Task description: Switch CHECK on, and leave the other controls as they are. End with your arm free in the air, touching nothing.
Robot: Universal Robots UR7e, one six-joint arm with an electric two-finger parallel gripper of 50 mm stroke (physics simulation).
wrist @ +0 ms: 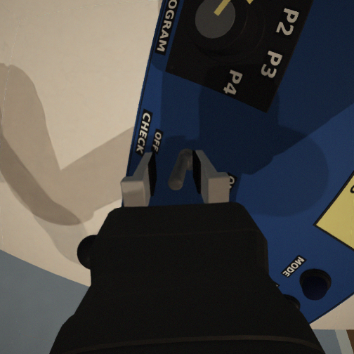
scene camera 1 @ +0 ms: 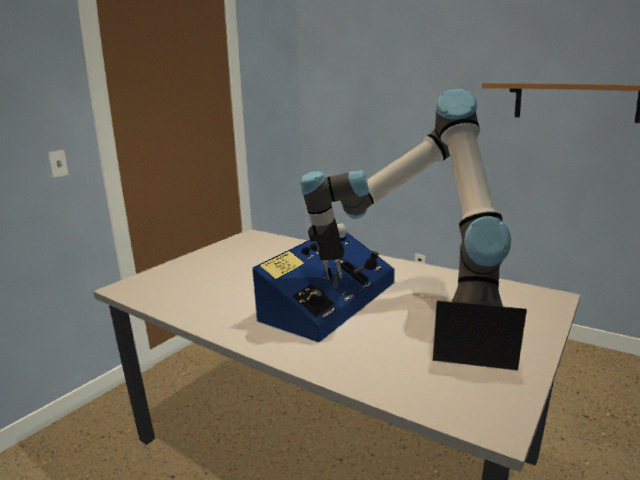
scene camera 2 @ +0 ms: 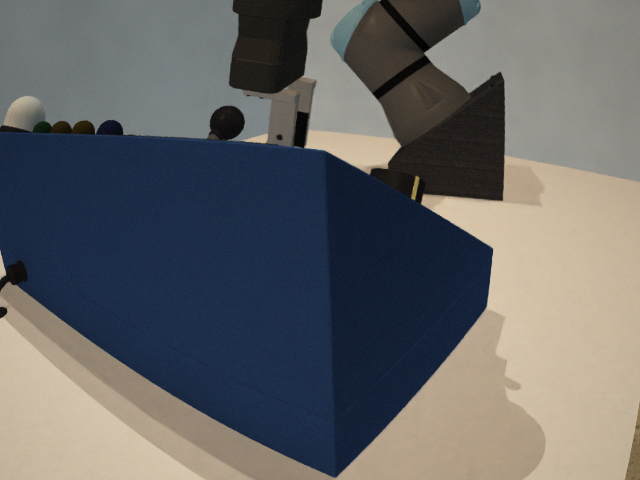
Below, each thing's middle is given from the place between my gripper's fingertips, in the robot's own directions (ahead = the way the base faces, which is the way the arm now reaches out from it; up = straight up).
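Black ball-topped lever (scene camera 2: 227,122), 13 cm to the right of my hand, 3 cm behind. Blue control box (scene camera 2: 285,293), 9 cm ahead of my hand, 7 cm to the right, 3 cm below.
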